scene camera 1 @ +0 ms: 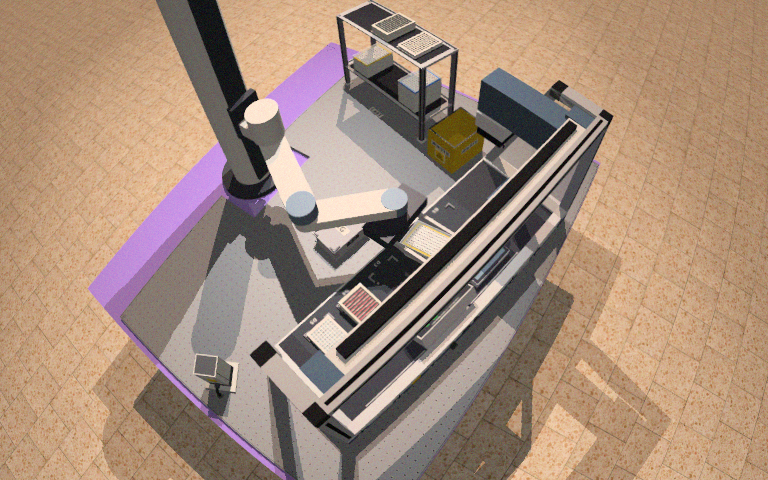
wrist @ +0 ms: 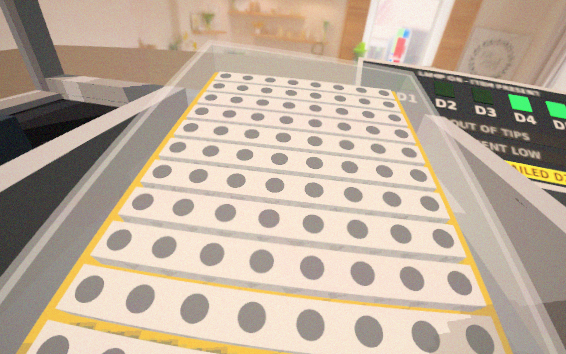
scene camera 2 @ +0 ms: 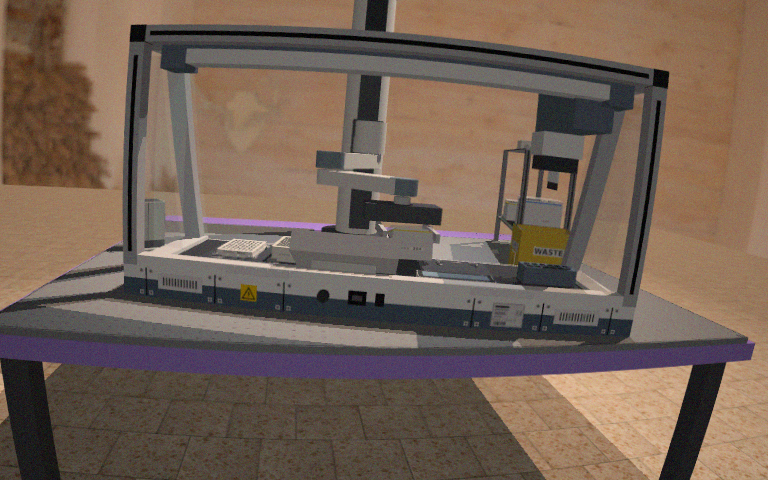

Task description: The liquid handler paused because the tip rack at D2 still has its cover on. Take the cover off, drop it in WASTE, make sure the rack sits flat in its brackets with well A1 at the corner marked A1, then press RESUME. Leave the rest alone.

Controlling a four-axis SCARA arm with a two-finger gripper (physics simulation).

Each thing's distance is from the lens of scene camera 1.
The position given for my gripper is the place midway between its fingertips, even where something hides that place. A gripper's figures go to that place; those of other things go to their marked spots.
my gripper (scene camera 1: 443,251): 1.29 m
gantry beam (scene camera 1: 344,366): 0.80 m
